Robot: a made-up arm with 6 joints.
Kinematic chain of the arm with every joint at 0, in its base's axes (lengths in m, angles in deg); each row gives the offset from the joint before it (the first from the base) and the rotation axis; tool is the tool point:
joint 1: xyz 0 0 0.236 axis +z
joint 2: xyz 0 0.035 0 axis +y
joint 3: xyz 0 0 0.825 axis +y
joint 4: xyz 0 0 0.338 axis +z
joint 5: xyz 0 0 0 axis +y
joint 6: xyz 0 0 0.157 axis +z
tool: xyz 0 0 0
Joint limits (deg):
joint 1: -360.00..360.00
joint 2: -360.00..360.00
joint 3: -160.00..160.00
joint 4: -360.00..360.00
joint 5: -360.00..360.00
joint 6: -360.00..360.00
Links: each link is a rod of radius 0.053 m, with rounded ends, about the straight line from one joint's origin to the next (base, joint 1, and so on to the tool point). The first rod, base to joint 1, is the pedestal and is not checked.
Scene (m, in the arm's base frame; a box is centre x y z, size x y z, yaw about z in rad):
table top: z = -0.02
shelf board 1: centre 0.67 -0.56 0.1 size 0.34 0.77 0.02 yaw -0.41
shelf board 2: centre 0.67 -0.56 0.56 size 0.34 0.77 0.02 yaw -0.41
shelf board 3: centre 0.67 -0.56 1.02 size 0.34 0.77 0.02 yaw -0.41
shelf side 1: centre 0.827 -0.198 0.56 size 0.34 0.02 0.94 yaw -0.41
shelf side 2: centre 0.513 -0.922 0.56 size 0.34 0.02 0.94 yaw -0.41
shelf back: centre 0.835 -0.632 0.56 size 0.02 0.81 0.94 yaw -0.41
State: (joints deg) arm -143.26 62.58 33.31 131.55 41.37 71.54
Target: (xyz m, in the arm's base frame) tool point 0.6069 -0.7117 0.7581
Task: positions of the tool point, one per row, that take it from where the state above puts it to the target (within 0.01 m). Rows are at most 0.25 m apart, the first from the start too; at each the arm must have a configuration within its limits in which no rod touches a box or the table.
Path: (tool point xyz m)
1: -0.6734 -0.9217 0.6761
2: -0.4395 -0.9745 0.7077
3: -0.2069 -0.9598 0.7319
4: 0.0043 -0.8811 0.7485
5: 0.1761 -0.7482 0.7573
6: 0.2941 -0.5758 0.7582
7: 0.3869 -0.6442 0.7642
8: 0.4928 -0.6903 0.7642
9: 0.6069 -0.7117 0.7580

